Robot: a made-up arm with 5 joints.
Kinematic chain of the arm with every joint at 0, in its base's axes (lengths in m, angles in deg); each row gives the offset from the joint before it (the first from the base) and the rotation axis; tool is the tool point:
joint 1: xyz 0 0 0.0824 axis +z
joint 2: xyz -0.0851 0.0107 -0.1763 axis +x
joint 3: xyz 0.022 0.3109 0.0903 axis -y
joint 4: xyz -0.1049 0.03 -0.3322 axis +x
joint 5: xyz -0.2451 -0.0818 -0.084 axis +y
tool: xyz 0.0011 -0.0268 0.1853
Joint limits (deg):
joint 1: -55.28..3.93
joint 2: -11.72..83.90
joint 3: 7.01..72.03
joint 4: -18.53..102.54
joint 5: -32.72..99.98
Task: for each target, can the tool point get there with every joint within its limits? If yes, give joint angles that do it. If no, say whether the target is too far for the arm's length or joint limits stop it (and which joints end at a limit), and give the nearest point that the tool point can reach.
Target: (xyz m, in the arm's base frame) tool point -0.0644 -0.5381 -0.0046
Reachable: no: joint limits stop it (at a limit: joint 1, joint 2, joint 3, joint 4) | nearest point 0.3219 -0.0835 0.0940 | short by 0.605 m
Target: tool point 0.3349 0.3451 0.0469
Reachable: yes | joints -27.65 63.85 45.96 65.50 73.32
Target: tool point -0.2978 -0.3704 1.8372
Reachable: no: too far | nearest point 0.3695 -0.0819 0.3614 | short by 1.645 m
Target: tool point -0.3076 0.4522 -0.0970
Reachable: yes | joints -2.01 61.86 21.18 45.16 -20.17
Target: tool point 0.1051 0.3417 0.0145
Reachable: yes | joints -22.82 69.40 42.14 11.44 39.49
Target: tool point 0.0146 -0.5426 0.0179
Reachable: no: joint limits stop it (at a limit: joint 1, joint 2, joint 3, joint 4) | nearest point 0.3325 -0.0908 0.0892 | short by 0.557 m
